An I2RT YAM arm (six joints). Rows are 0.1 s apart.
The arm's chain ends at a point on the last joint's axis. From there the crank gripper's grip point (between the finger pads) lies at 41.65 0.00 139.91 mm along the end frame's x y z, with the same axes.
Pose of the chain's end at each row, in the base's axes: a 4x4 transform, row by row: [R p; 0 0 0 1], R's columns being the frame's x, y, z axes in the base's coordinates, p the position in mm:
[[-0.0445 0.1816 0.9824 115.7], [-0.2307 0.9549 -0.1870 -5.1], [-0.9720 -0.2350 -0.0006 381.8], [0 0 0 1]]
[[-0.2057 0.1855 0.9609 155.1], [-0.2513 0.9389 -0.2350 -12.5], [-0.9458 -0.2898 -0.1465 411.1], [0 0 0 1]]
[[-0.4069 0.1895 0.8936 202.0], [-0.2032 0.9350 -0.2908 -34.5], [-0.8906 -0.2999 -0.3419 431.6], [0 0 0 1]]
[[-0.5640 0.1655 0.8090 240.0], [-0.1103 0.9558 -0.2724 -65.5], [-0.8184 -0.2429 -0.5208 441.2], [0 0 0 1]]
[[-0.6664 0.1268 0.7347 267.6], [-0.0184 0.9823 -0.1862 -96.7], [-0.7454 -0.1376 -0.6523 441.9], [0 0 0 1]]
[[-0.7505 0.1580 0.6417 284.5], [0.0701 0.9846 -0.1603 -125.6], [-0.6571 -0.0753 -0.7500 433.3], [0 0 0 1]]
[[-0.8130 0.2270 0.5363 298.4], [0.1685 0.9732 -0.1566 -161.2], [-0.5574 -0.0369 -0.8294 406.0], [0 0 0 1]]
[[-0.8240 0.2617 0.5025 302.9], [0.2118 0.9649 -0.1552 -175.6], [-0.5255 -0.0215 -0.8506 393.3], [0 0 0 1]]
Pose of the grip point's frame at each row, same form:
[[-0.0445 0.1816 0.9824 251.3], [-0.2307 0.9549 -0.1870 -40.9], [-0.9720 -0.2350 -0.0006 341.2], [0 0 0 1]]
[[-0.2057 0.1855 0.9609 281.0], [-0.2513 0.9389 -0.2350 -55.8], [-0.9458 -0.2898 -0.1465 351.2], [0 0 0 1]]
[[-0.4069 0.1895 0.8936 310.1], [-0.2032 0.9350 -0.2908 -83.6], [-0.8906 -0.2999 -0.3419 346.7], [0 0 0 1]]
[[-0.5640 0.1655 0.8090 329.7], [-0.1103 0.9558 -0.2724 -108.2], [-0.8184 -0.2429 -0.5208 334.2], [0 0 0 1]]
[[-0.6664 0.1268 0.7347 342.6], [-0.0184 0.9823 -0.1862 -123.5], [-0.7454 -0.1376 -0.6523 319.6], [0 0 0 1]]
[[-0.7505 0.1580 0.6417 343.0], [0.0701 0.9846 -0.1603 -145.1], [-0.6571 -0.0753 -0.7500 301.0], [0 0 0 1]]
[[-0.8130 0.2270 0.5363 339.6], [0.1685 0.9732 -0.1566 -176.1], [-0.5574 -0.0369 -0.8294 266.7], [0 0 0 1]]
[[-0.8240 0.2617 0.5025 338.9], [0.2118 0.9649 -0.1552 -188.5], [-0.5255 -0.0215 -0.8506 252.4], [0 0 0 1]]

